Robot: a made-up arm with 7 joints.
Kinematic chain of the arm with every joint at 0, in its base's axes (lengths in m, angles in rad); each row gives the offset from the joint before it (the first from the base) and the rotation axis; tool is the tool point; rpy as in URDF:
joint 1: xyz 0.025 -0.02 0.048 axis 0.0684 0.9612 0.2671
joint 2: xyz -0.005 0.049 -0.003 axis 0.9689 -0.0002 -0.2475
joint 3: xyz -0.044 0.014 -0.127 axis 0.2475 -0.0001 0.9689
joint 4: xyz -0.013 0.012 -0.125 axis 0.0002 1 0
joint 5: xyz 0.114 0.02 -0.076 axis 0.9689 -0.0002 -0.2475
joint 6: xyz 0.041 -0.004 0.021 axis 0.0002 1 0
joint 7: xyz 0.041 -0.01 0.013 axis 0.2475 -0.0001 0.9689
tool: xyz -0.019 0.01 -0.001 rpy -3.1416 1.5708 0
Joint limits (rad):
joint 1: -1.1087..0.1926
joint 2: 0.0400..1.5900
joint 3: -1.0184..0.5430
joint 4: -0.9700..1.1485
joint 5: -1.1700..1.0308
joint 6: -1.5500..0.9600
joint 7: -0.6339..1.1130
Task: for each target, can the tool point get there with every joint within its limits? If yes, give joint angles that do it. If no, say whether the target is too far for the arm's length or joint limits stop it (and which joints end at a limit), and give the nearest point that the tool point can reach.
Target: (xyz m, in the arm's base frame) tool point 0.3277 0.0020 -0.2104
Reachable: yes | joints -0.8798 0.2559 -0.5544 0.7123 0.7232 -0.9070 0.1975
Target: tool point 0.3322 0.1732 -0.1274
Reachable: yes | joints -0.8055 0.8961 -0.7551 0.4284 -0.0351 0.1285 0.4474
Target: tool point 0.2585 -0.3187 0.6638
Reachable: no: too far | nearest point 0.1371 0.1291 0.2313 | short by 0.634 m
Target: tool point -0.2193 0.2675 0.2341
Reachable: no: joint limits stop it (at a limit: joint 1, joint 2, joint 3, joint 5, joint 7) | nearest point -0.0009 0.1790 0.2139 | short by 0.237 m
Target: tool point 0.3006 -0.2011 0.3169
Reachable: no: joint limits stop it (at a limit: joint 1, joint 2, joint 5, joint 7) | nearest point 0.2613 -0.0822 0.0629 | short by 0.283 m
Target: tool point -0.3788 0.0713 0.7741
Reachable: no: too far | nearest point 0.0278 0.2000 0.2713 | short by 0.659 m
